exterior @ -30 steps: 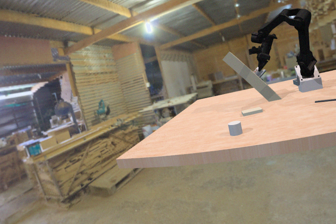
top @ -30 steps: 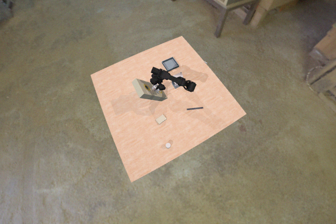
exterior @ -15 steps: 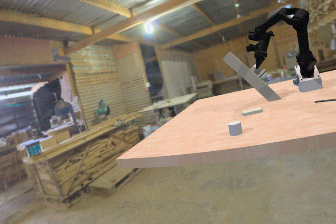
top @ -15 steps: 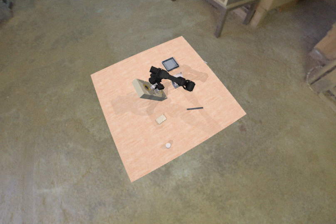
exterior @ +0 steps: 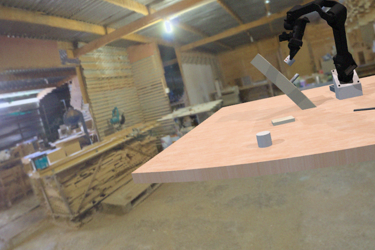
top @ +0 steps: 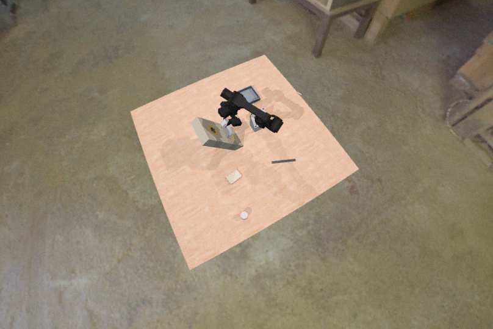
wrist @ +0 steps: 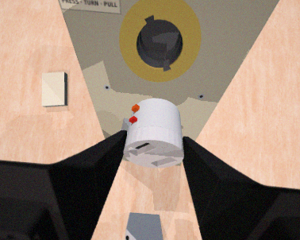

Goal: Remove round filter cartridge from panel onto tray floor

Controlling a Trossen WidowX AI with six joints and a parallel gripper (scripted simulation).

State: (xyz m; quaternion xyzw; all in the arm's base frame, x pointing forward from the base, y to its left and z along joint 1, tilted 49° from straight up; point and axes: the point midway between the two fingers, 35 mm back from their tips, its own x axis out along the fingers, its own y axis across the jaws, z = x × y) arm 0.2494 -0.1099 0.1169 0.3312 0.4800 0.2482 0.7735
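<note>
Right now my gripper tip is 30 cm to the left of the grey tray, 29 cm past it and 24 cm above it. Also, from my gripper tip: round filter cartridge: right at my gripper tip; then flat beige block: 27 cm to the left, 24 cm below, 8 cm ahead; then beige service panel: 10 cm below, 6 cm ahead, 1 cm to the left.
</note>
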